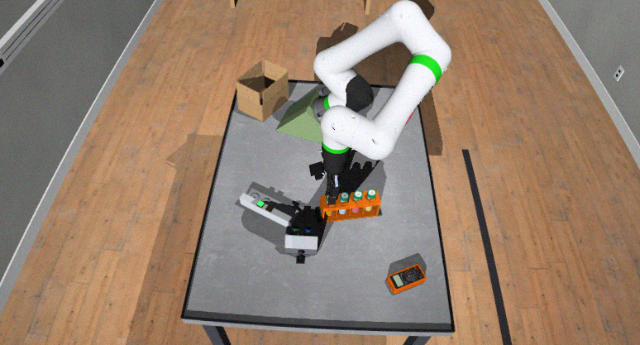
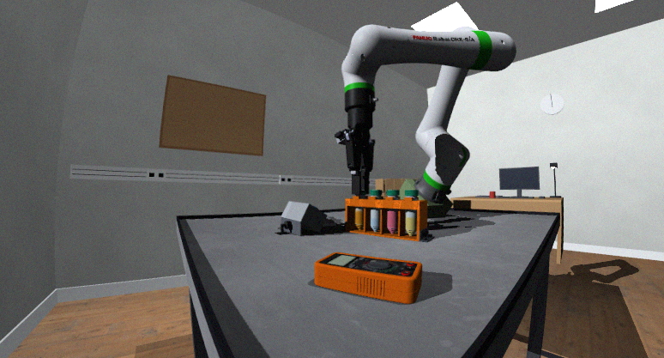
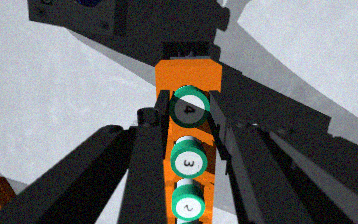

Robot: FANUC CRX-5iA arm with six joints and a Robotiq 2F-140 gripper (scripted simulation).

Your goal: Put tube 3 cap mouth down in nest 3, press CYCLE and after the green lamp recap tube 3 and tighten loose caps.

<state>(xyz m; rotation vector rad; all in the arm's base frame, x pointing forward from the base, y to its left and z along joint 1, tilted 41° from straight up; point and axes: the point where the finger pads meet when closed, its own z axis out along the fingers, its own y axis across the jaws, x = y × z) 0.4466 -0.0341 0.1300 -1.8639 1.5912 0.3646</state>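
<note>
Right now the key housing is 13 cm ahead of my hand, 9 cm to the right of it and 9 cm below it.
</note>
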